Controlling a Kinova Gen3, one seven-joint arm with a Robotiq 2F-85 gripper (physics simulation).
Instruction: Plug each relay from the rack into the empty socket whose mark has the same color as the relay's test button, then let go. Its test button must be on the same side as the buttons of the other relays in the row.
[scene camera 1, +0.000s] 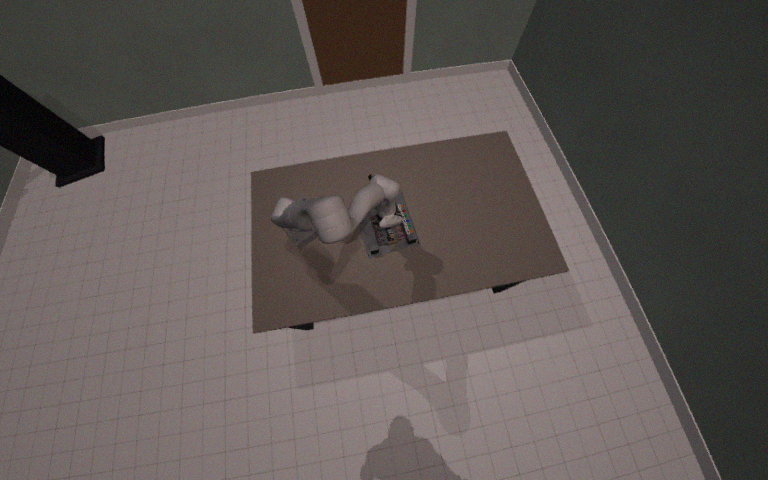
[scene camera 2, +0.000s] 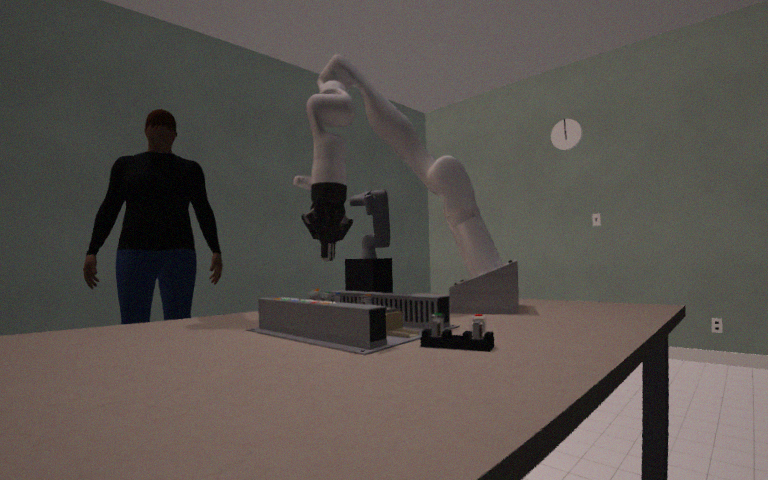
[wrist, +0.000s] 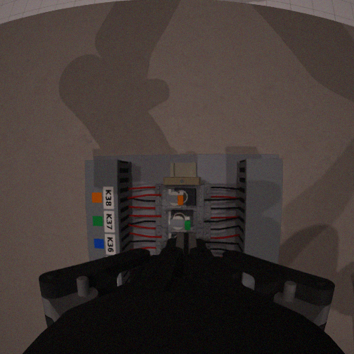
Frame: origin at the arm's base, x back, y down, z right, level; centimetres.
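Seen in the pictures: gripper, fingertip midpoint: (scene camera 2: 327, 261); arm's base, link origin: (scene camera 2: 486, 271).
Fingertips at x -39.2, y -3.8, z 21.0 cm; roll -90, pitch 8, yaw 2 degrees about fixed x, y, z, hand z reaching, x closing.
Pixels of each thing's top centre, then the offset from my fingertips to it. Level surfaces: height alone.
- black rack, top centre: (scene camera 2: 457, 331) dx -6.5, dy +11.2, dz -31.3 cm
- green-button relay, top centre: (scene camera 2: 436, 314) dx -6.9, dy +8.6, dz -28.1 cm
- red-button relay, top centre: (scene camera 2: 477, 315) dx -6.1, dy +8.6, dz -34.4 cm
- table, surface height: dy +13.5 cm
A relay with an orange button (wrist: 175, 198) is at the K38 place in the wrist view. It looks offset to the left, with dark socket showing at its right; whether it is seated I cannot tell. Below it a relay with a green button (wrist: 178, 222) is at K37, its button on the right. The black rack (scene camera 2: 457, 342) holds a green-button relay (scene camera 2: 436, 326) and a red-button relay (scene camera 2: 478, 328), both upright. My gripper (scene camera 2: 328, 259) (wrist: 185, 244) is shut and empty, above the socket row. It hides the lower sockets in the wrist view.
Grey wire ducts (scene camera 2: 317, 321) (wrist: 260, 210) flank the sockets. Orange (wrist: 97, 197), green (wrist: 97, 220) and blue (wrist: 99, 243) marks are on the left duct. A tan end block (wrist: 182, 180) stands beside K38. A person (scene camera 2: 160, 198) stands behind the table (scene camera 1: 470, 226).
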